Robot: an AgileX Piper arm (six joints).
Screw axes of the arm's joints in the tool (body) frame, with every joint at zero. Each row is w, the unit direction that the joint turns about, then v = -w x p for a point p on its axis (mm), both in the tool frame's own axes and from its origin. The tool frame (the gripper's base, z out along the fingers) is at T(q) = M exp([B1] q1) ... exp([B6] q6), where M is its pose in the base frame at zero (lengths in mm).
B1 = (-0.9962, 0, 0.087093, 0, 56.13, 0)
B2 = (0, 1, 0, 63.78, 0, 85.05)
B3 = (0, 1, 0, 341.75, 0, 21.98)
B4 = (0, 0, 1, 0, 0, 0)
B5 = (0, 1, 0, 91, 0, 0)
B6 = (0, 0, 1, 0, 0, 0)
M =
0.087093 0 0.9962 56.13
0 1 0 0
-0.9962 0 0.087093 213.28
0 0 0 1
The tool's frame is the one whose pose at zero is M.
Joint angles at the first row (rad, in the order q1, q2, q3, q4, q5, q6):
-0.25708, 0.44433, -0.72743, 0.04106, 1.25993, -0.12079
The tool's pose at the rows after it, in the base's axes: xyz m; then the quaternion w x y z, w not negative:
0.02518 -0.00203 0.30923 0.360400 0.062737 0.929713 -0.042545
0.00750 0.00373 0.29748 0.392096 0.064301 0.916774 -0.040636
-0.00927 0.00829 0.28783 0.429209 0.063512 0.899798 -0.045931
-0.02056 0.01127 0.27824 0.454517 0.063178 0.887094 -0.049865
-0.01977 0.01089 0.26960 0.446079 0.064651 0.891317 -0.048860
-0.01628 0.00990 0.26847 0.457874 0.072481 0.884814 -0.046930
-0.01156 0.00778 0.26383 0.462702 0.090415 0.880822 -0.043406
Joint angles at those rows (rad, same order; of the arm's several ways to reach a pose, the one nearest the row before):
-0.25706, 0.32920, -0.67615, 0.05119, 1.26387, -0.11882
-0.25702, 0.20979, -0.62789, 0.06352, 1.26804, -0.10998
-0.25704, 0.09067, -0.59405, 0.06516, 1.27088, -0.10565
-0.25709, -0.00054, -0.56480, 0.06519, 1.27553, -0.10186
-0.25702, -0.01650, -0.53427, 0.06321, 1.27996, -0.10000
-0.25704, -0.01799, -0.51898, 0.06320, 1.24024, -0.08316
-0.25709, -0.01798, -0.49103, 0.05405, 1.20171, -0.04559

